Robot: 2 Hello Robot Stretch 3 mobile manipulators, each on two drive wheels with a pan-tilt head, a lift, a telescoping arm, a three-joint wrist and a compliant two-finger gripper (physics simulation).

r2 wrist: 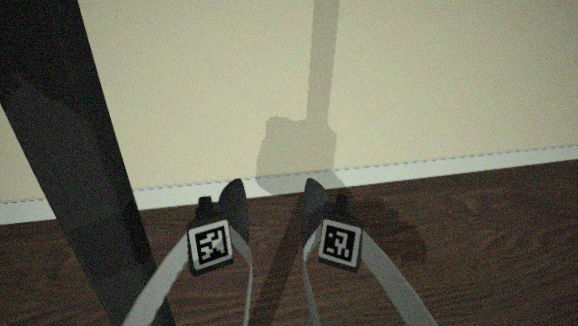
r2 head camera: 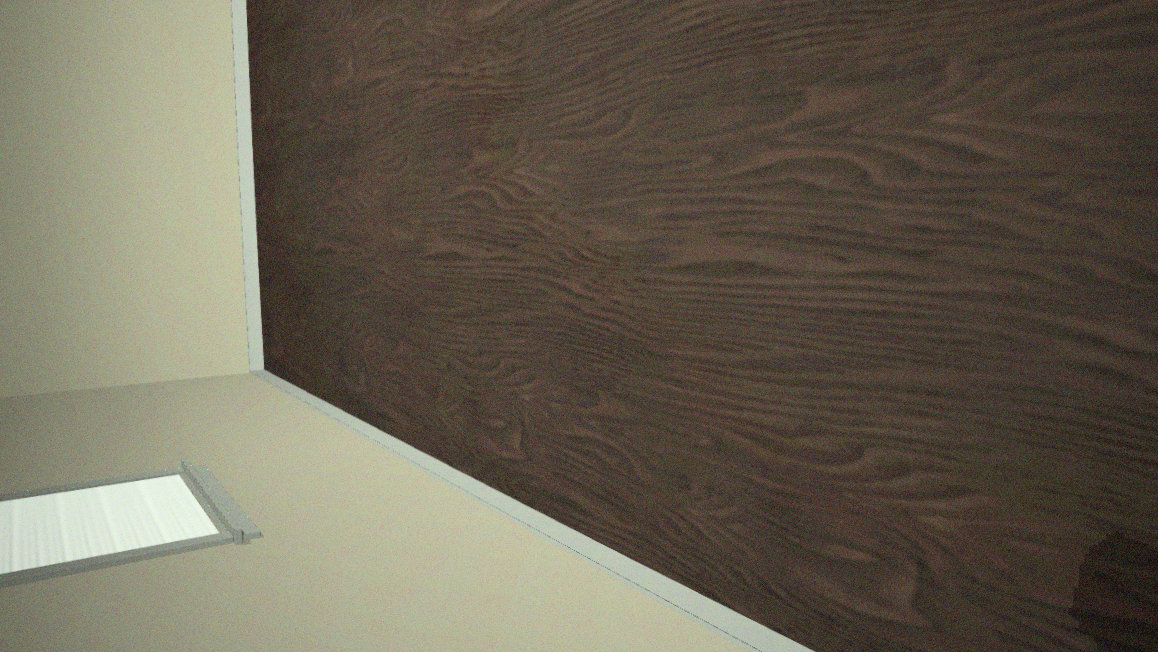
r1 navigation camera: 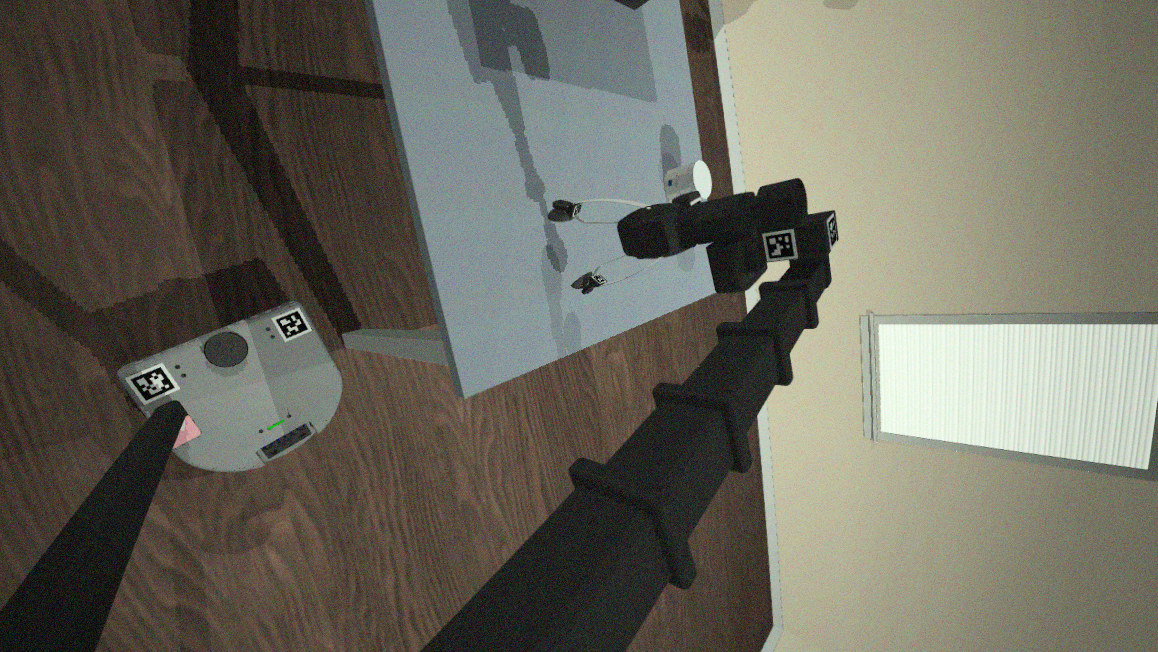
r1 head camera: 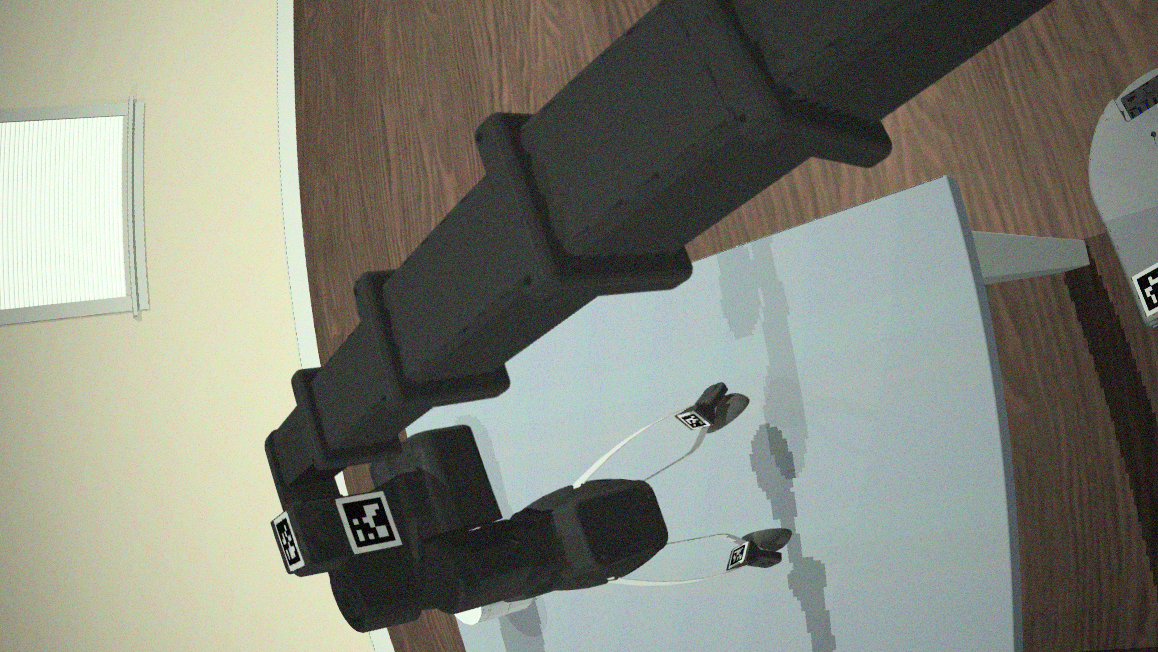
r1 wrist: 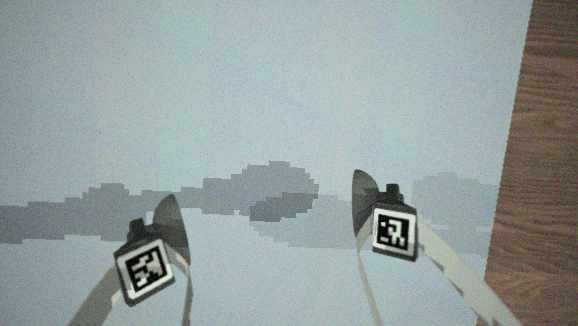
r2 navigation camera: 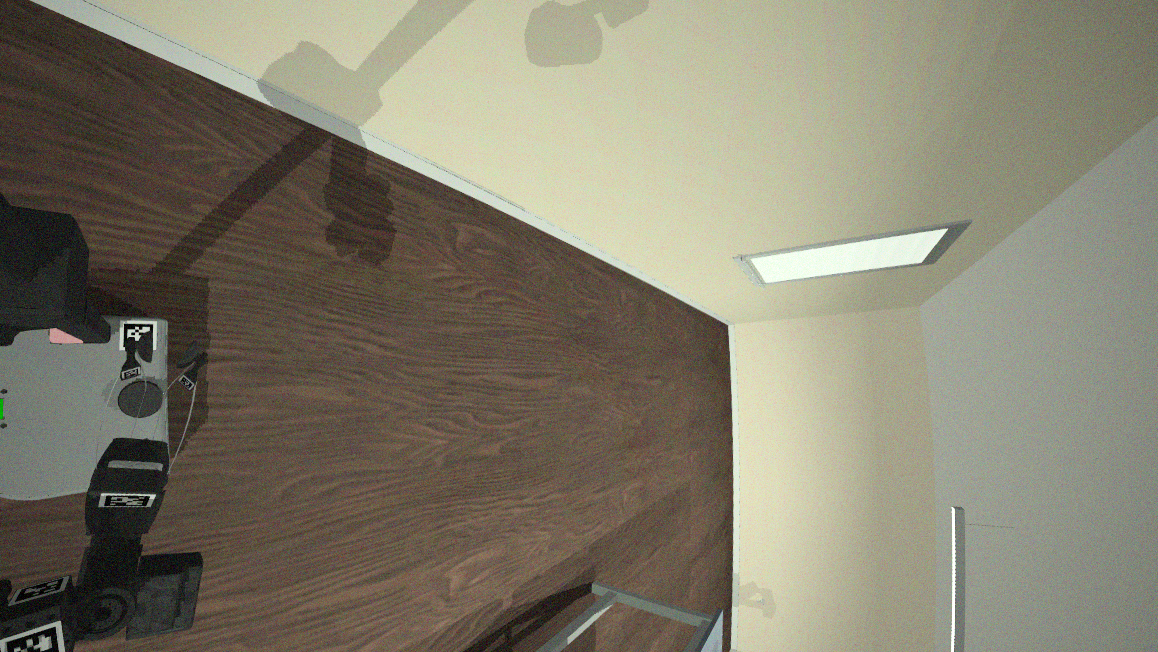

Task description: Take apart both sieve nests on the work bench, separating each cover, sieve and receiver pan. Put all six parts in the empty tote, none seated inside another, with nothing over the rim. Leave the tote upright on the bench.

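The r1 gripper (r1 head camera: 745, 477) (r1 navigation camera: 573, 246) (r1 wrist: 267, 212) is open, with nothing between its fingers, above the pale blue-grey work bench (r1 head camera: 891, 364) (r1 navigation camera: 478, 267) (r1 wrist: 250, 100). A small dark corner (r1 navigation camera: 636, 2) at the top edge of the r1 navigation view may belong to the tote; the rest of it is out of view. The sieve nests and their parts cannot be made out in these views. The r2 gripper (r2 navigation camera: 166, 353) (r2 wrist: 275, 210) is open with nothing between its fingers, away from the bench, over its own base and the floor.
A white cylinder (r1 head camera: 486, 609) (r1 navigation camera: 687, 181) stands near the bench's wall-side edge, partly behind the r1 wrist. The grey r1 base (r1 navigation camera: 235, 396) is beside a bench leg (r1 navigation camera: 397, 344). The r2 base (r2 navigation camera: 48, 413) is near a wall (r2 navigation camera: 486, 97). A grey frame (r2 navigation camera: 664, 609) is farther off.
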